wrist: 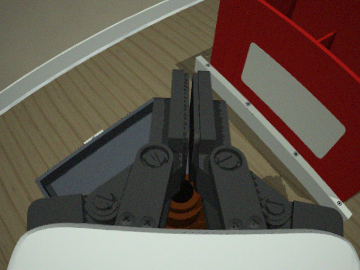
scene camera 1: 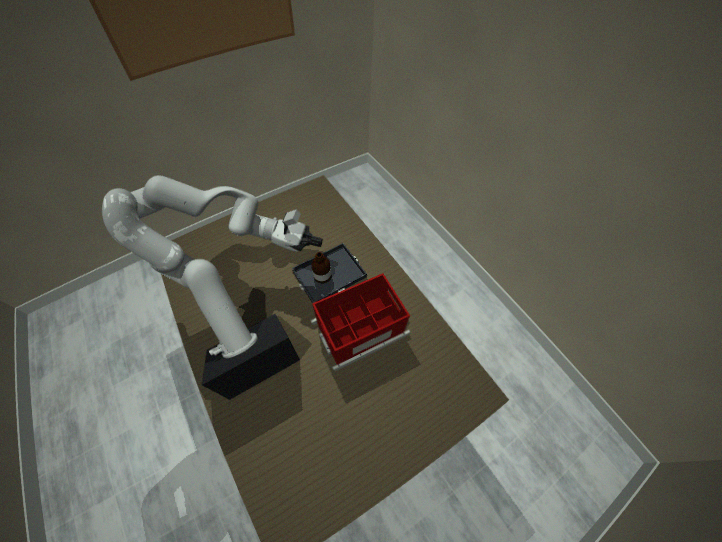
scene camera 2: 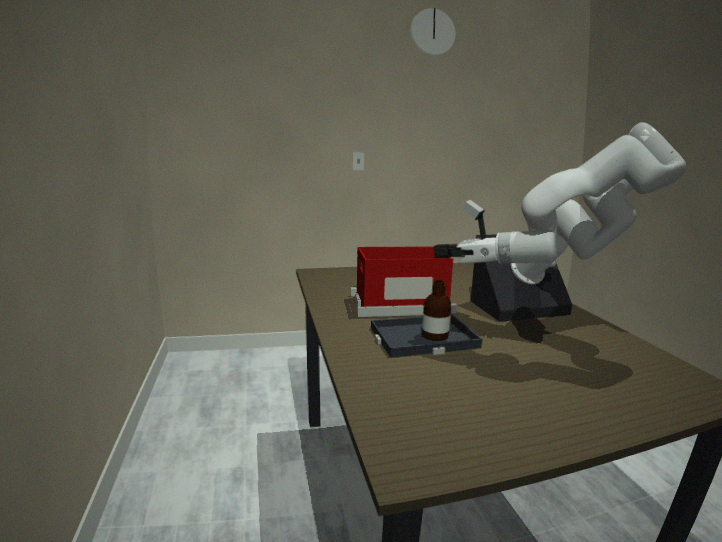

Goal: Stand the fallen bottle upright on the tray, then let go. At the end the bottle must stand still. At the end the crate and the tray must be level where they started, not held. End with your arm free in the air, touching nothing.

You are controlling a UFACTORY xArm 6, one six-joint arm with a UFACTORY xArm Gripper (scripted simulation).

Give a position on a red crate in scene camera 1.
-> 366, 312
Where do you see a dark grey tray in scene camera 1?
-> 345, 270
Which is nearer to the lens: the brown bottle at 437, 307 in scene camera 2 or the red crate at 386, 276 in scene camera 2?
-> The brown bottle.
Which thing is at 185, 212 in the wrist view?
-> A brown bottle.
